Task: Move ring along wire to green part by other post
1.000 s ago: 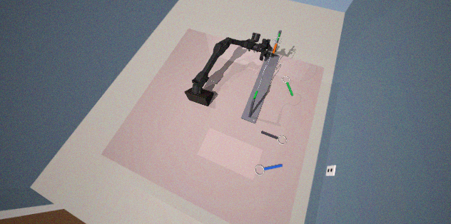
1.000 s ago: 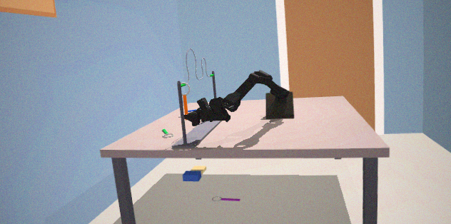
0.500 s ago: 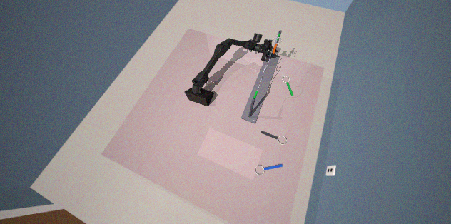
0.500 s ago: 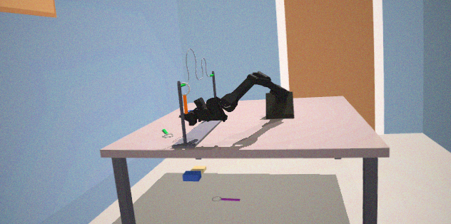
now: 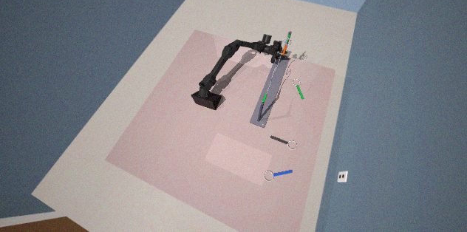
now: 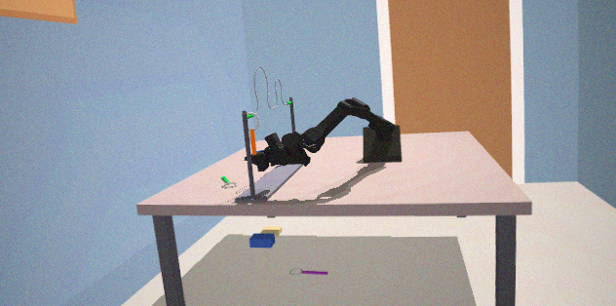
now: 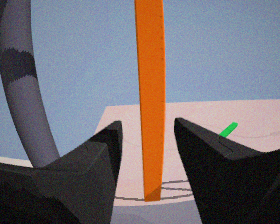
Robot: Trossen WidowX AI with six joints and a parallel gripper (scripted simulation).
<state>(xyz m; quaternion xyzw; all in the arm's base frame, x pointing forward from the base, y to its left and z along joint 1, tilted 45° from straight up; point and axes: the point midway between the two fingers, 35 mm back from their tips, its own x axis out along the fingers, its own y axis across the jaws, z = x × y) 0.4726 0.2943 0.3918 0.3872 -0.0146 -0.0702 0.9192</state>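
Right now my gripper tip is 30 mm past the orange-handled ring and 80 mm below it. Round my gripper tip: green-handled ring: 140 mm ahead, 170 mm to the right, 130 mm below; then purple-handled ring: 110 mm behind, 380 mm to the right, 630 mm below; then dark-handled ring: 120 mm ahead, 620 mm to the right, 130 mm below.
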